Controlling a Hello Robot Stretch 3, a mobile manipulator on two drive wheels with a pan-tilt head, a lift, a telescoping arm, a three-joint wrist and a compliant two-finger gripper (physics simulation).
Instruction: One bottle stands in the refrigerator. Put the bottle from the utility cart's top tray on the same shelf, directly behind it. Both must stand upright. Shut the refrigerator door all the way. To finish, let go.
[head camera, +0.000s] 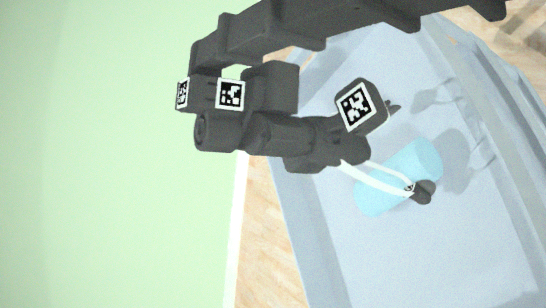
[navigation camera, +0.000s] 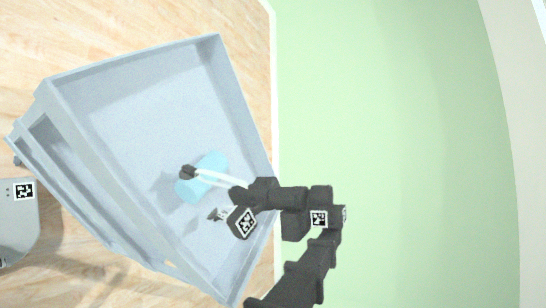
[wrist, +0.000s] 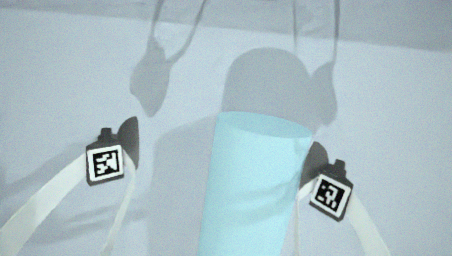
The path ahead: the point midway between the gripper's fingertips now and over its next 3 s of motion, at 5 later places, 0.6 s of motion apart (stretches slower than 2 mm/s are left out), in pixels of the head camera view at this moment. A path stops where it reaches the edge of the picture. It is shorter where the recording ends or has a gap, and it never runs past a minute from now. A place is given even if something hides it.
My gripper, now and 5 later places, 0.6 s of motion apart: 414, 150; 413, 157; 416, 158; 424, 159; 421, 157; 419, 157
